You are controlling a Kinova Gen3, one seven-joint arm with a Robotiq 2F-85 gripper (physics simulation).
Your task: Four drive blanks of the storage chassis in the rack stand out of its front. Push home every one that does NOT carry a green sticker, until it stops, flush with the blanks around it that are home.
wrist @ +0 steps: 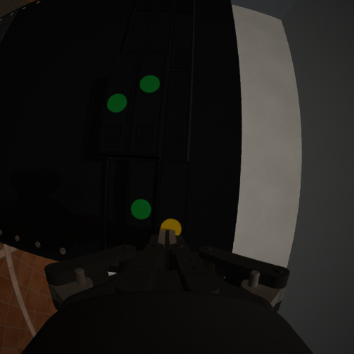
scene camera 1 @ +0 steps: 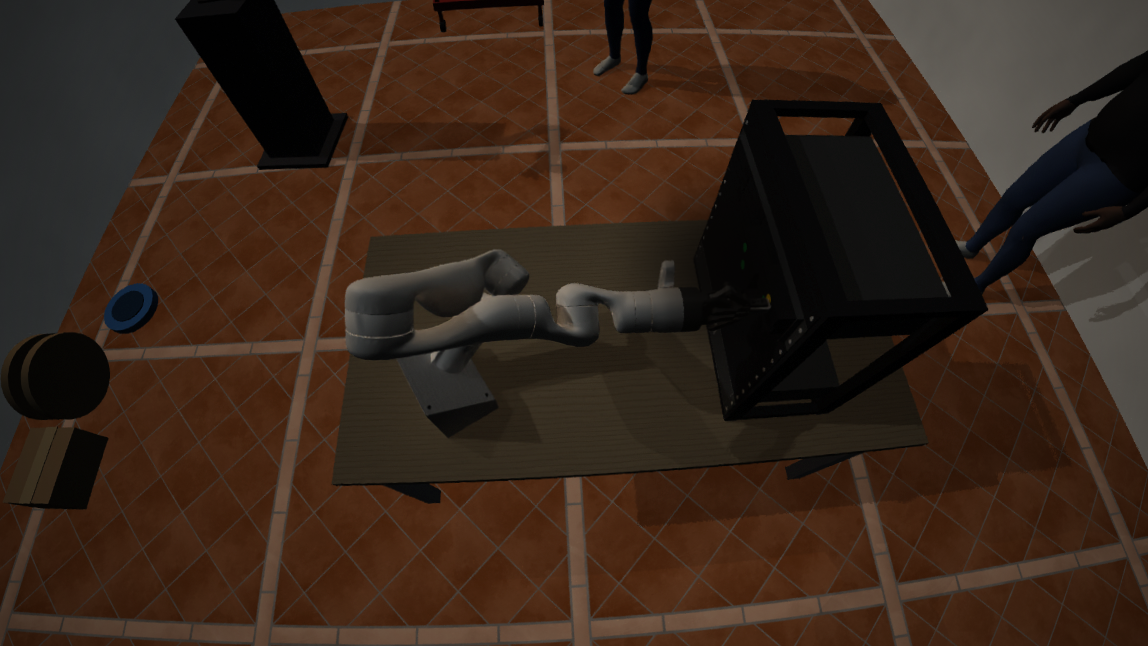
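Pixels of known places: gripper, fingertip midpoint: [scene camera 1: 768, 305]; arm's base, link origin: [scene camera 1: 448, 358].
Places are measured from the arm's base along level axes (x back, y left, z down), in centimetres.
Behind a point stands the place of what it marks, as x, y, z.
Observation:
The black storage chassis [scene camera 1: 863, 216] @[-87.4, 14.5, -40.8] sits in the rack [scene camera 1: 927, 200] @[-96.6, 13.6, -47.3]. In the wrist view, two neighbouring blanks with green stickers, the left one [wrist: 114, 121] and the right one [wrist: 145, 114], stand out of the front. Below them is a third green-stickered blank [wrist: 143, 182]; how far it stands out is hard to tell. Right of it is a blank with a yellow sticker [wrist: 173, 192]. My gripper [scene camera 1: 761, 303] @[-65.2, -4.9, -38.9] [wrist: 166, 239] is shut and empty, its tips at the lower edge of the yellow sticker. The tips hide part of that blank; contact and its depth cannot be told.
The rack stands on the right part of the wooden table [scene camera 1: 521, 449] @[-18.7, -19.6, 11.1]. Its punched front post [scene camera 1: 774, 365] @[-70.5, -10.5, -25.4] is close beside the gripper. Two people stand on the floor beyond the table. A black cabinet [scene camera 1: 256, 80] stands at the back left.

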